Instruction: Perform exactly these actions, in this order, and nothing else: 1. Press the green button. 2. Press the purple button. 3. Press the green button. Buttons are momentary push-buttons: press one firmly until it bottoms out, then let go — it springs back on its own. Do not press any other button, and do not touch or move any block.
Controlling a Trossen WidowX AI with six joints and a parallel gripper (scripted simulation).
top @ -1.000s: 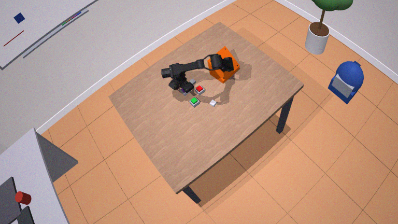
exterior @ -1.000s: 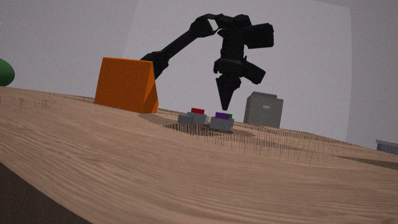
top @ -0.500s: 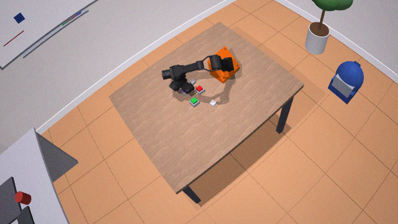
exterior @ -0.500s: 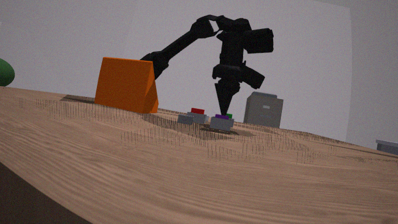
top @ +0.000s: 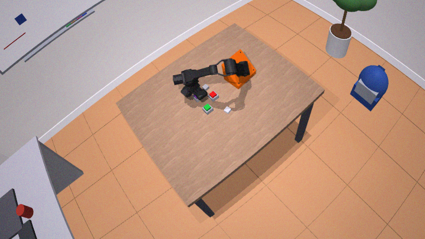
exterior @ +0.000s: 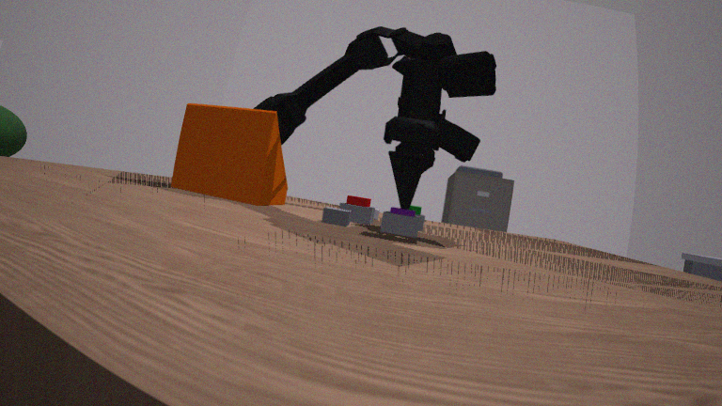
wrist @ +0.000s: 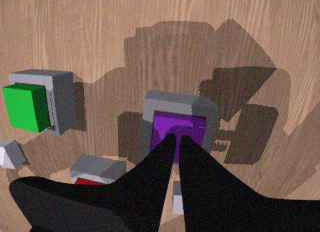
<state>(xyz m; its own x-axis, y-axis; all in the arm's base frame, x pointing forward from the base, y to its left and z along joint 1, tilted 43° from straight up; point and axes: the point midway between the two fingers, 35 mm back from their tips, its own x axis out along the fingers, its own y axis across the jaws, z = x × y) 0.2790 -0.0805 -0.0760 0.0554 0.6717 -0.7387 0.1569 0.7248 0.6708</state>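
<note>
Now: the purple button 10 mm below my gripper tip. Round my gripper tip: green button 110 mm to the left, 20 mm ahead; then red button 80 mm to the left, 60 mm behind; then grey block 90 mm behind, 20 mm below, 10 mm to the right.
</note>
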